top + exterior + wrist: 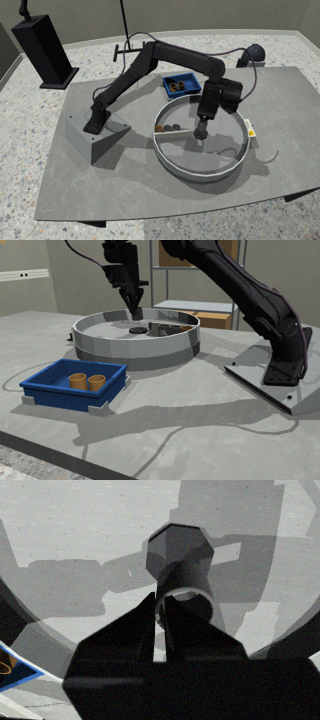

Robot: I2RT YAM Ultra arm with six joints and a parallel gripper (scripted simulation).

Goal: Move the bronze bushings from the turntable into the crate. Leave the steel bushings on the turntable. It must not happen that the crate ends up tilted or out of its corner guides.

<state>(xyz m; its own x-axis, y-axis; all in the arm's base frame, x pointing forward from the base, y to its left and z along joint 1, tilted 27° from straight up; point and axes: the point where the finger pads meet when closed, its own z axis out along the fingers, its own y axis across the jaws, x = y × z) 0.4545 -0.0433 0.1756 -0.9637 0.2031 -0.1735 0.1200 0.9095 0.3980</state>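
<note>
My gripper is now 80 mm above the turntable and 20 mm to the left of it. The rest, counted from my hand: blue crate 310 mm to the left, 120 mm behind, 100 mm below.
</note>
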